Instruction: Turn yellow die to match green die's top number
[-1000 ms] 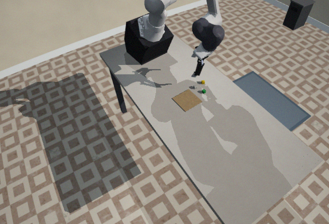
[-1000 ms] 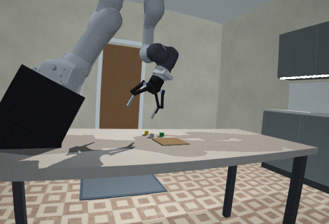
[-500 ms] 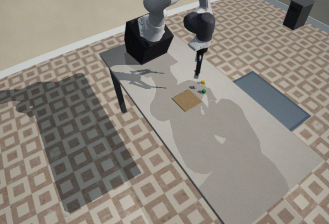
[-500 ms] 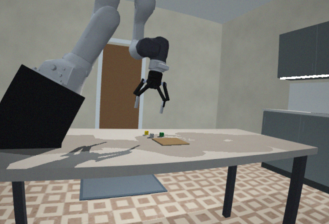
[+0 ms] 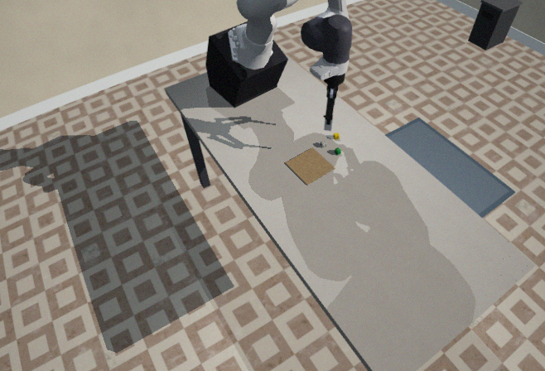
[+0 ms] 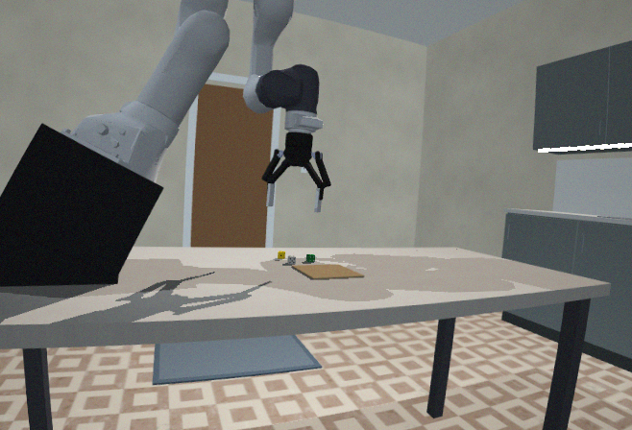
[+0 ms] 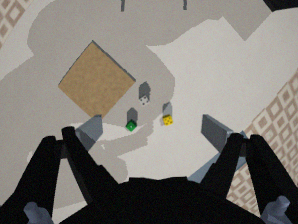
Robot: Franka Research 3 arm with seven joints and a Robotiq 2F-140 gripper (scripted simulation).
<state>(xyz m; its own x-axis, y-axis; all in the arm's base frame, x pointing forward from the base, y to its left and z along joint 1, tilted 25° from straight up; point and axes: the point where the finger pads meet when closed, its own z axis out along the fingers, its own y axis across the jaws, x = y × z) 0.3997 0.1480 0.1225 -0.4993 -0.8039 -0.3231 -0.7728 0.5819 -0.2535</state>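
Right now my hand is 20 mm to the left of the white die and 150 mm above it. From my hand the other things lie so: green die 60 mm ahead, 20 mm to the left, 150 mm below; then yellow die 20 mm behind, 60 mm to the left, 150 mm below; then tan mat 80 mm ahead, 110 mm to the right, 160 mm below.
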